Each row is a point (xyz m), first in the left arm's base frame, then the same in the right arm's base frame.
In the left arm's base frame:
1: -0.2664 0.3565 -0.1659
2: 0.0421 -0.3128 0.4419
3: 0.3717 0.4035 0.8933
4: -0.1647 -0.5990 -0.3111
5: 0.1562 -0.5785 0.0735
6: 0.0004 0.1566 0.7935
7: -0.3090 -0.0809 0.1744
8: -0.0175 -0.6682 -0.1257
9: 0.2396 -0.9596 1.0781
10: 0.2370 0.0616 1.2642
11: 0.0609 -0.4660 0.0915
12: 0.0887 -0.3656 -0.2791
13: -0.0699 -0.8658 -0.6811
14: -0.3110 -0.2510 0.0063
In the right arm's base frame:
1: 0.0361 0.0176 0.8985
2: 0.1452 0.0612 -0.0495
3: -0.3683 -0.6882 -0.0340
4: 0.6950 0.5114 0.3825
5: 0.5925 0.1818 0.0190
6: -0.3620 -0.2325 -0.0018
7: 0.0192 0.2506 0.3942
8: 0.6838 0.4042 0.1607
9: 0.1658 0.1761 -0.9706
10: -0.5042 -0.4415 -0.4737
11: 0.4712 0.1902 0.1043
12: 0.6803 0.1686 0.4268
13: 1.1340 0.6484 0.4573
14: 0.2213 0.3771 0.4116

